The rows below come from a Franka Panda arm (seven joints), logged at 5 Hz.
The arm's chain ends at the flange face. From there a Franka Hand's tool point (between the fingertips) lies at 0.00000 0.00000 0.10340 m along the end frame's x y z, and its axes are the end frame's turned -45 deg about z.
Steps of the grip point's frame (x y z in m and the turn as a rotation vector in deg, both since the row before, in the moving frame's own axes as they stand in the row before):
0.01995 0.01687 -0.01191 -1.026 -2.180 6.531
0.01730 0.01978 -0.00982 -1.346 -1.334 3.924
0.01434 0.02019 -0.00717 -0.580 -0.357 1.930
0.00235 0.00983 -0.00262 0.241 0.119 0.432
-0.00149 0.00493 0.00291 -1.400 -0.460 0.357
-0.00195 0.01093 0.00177 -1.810 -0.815 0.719
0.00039 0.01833 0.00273 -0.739 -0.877 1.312
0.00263 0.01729 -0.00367 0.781 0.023 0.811
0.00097 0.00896 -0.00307 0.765 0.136 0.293
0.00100 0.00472 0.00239 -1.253 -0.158 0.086
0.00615 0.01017 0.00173 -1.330 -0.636 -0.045
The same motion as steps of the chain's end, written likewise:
0.02774 -0.00618 -0.01182 -2.267 -0.816 6.531
0.02632 -0.00166 -0.00976 -1.895 0.008 3.924
0.02415 0.00294 -0.00716 -0.663 0.158 1.930
0.00877 0.00575 -0.00262 0.255 -0.086 0.432
0.00124 0.00216 0.00294 -1.315 0.665 0.357
0.00510 0.00575 0.00183 -1.856 0.704 0.719
0.01344 0.01063 0.00275 -1.143 -0.098 1.312
0.01505 0.01140 -0.00366 0.569 -0.536 0.811
0.00782 0.00680 -0.00306 0.637 -0.445 0.293
0.00265 0.00083 0.00242 -0.998 0.774 0.086
0.01065 0.00033 0.00176 -1.390 0.491 -0.045

